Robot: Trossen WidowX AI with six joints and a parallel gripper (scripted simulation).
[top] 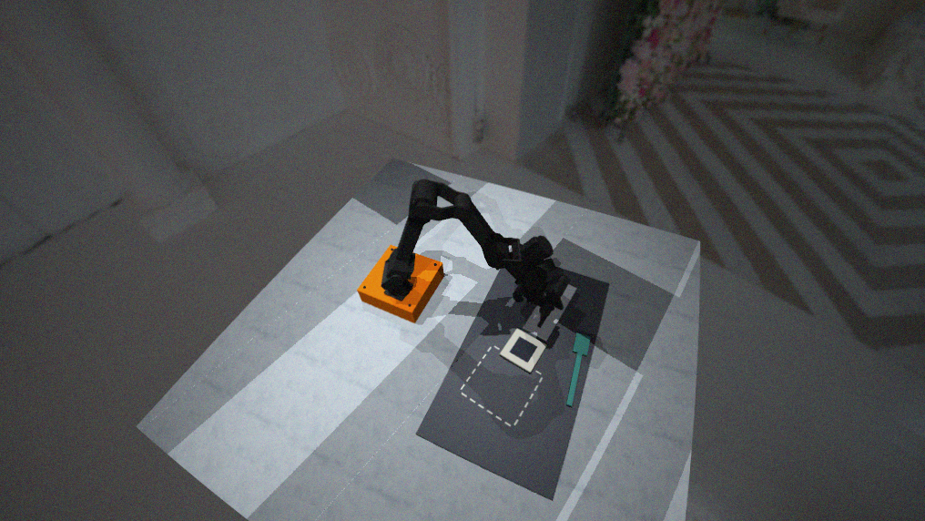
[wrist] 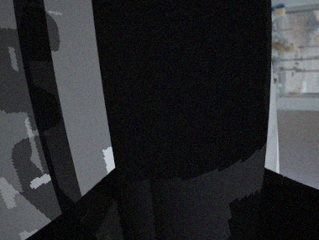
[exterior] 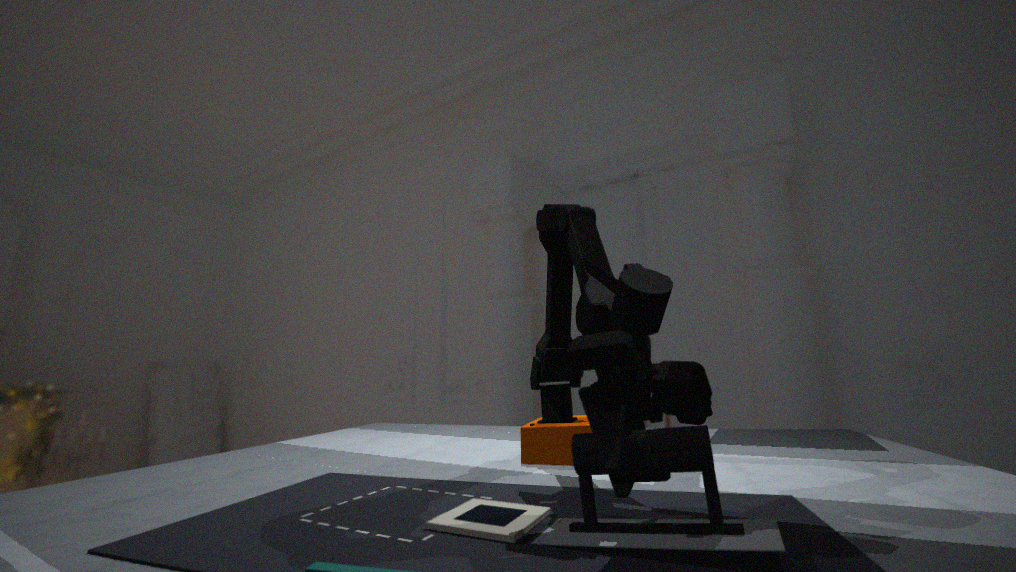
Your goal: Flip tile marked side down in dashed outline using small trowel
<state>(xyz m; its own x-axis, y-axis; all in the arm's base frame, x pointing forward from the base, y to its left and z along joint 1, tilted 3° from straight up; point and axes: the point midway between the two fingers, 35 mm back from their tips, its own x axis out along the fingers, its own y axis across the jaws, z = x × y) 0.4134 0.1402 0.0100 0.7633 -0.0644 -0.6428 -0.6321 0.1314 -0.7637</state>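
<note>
The dark mat lies 40 mm behind my gripper tip, 130 mm to the right of it and 80 mm below it. Also, from my gripper tip: small trowel: 30 mm behind, 10 mm below; then teal trowel: 100 mm ahead, 100 mm to the right, 50 mm below; then tile: 50 mm behind, 130 mm to the right, 50 mm below.
</note>
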